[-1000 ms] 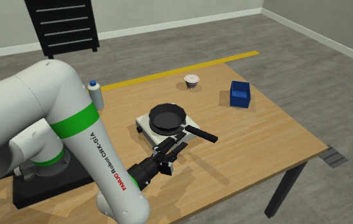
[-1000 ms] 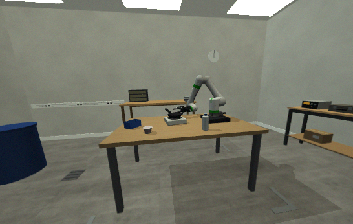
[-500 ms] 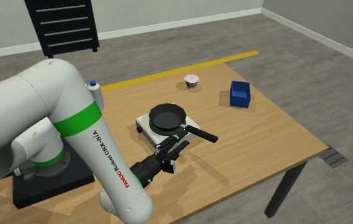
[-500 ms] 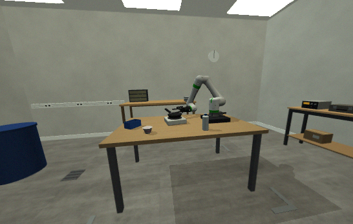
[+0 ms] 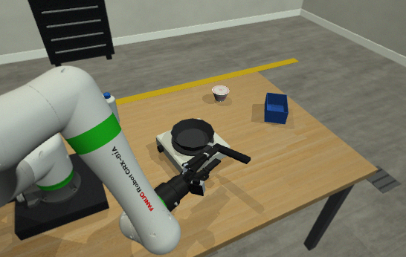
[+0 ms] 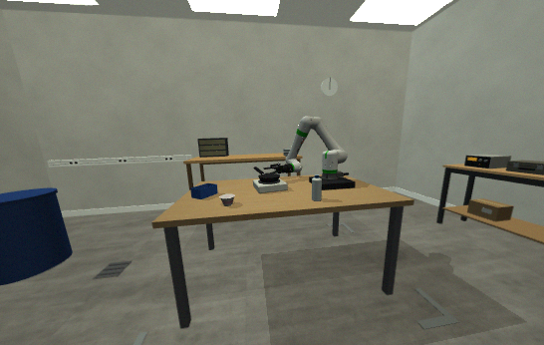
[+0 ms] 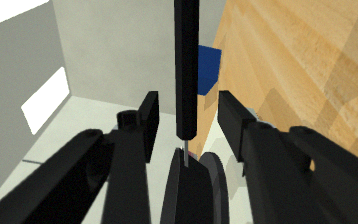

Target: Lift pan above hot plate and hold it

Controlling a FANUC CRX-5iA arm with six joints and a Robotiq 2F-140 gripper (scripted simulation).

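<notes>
My gripper is now 2 cm short of the pan, 12 cm to the right of it and 2 cm above it. Also, from my hand: white hot plate 2 cm behind, 17 cm to the left, 9 cm below; cup 31 cm ahead, 48 cm to the left, 8 cm below; blue bin 51 cm ahead, 25 cm to the left, 10 cm below.
</notes>
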